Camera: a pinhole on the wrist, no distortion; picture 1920 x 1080 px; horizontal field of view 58.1 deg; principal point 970.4 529.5 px. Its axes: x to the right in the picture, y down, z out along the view. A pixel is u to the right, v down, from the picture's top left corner.
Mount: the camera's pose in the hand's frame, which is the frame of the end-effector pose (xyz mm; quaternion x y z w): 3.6 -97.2 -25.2 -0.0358 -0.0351 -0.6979 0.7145
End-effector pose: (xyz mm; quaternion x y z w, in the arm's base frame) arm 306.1 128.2 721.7 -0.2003 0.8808 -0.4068 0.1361
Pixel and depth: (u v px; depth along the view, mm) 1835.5 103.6 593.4
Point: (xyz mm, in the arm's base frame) 747.2 -401.2 615.6
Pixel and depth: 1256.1 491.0 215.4
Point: 411.0 -64.6 685.7
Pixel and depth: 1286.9 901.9 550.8
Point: 444.5 -364.4 483.2
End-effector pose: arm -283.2 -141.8 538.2 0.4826 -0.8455 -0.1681 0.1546
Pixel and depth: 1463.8 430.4 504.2
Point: -334.9 -147.4 13.7
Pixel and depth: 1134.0 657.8 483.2
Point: -426.4 -159.4 89.6
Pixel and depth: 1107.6 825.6 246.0
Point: -329.9 -195.4 305.0
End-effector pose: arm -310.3 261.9 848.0 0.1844 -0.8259 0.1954 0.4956
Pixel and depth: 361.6 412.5 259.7
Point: -480.1 167.0 734.0
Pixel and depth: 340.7 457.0 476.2
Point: -684.3 151.0 626.1
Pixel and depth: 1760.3 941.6 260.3
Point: -430.1 -30.7 829.1
